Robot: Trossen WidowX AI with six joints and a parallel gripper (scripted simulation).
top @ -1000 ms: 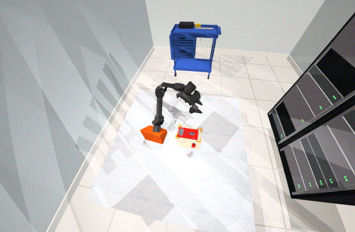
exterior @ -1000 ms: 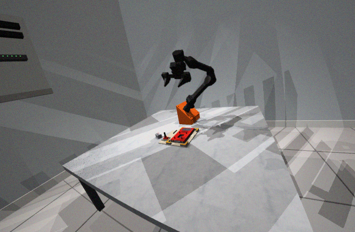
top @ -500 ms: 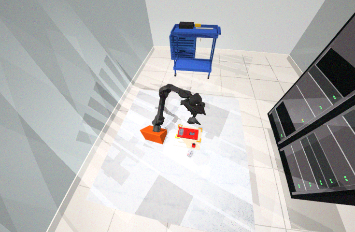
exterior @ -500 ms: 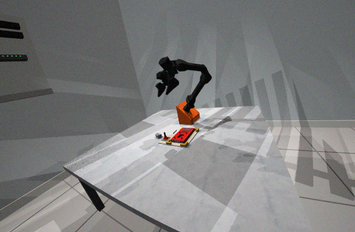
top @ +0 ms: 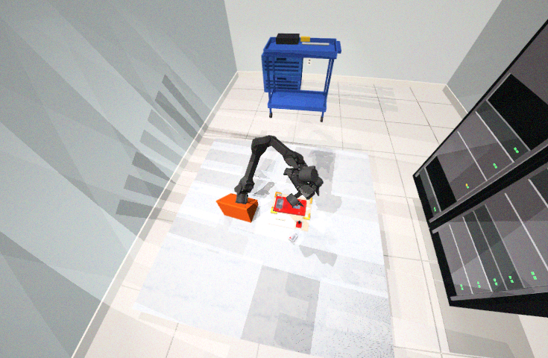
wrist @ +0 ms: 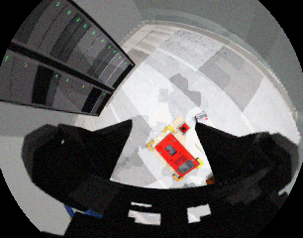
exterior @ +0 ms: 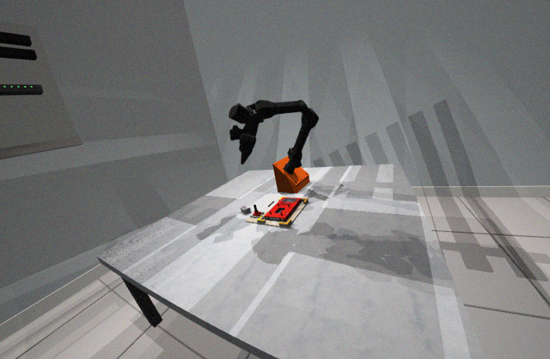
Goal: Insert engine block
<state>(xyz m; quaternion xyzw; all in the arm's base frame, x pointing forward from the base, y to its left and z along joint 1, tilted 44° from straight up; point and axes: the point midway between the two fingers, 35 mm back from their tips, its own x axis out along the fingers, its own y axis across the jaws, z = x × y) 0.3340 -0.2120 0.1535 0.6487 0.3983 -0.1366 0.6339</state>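
The grey engine block lies 7 cm behind my gripper tip, 10 cm to the right of it and 27 cm below it.
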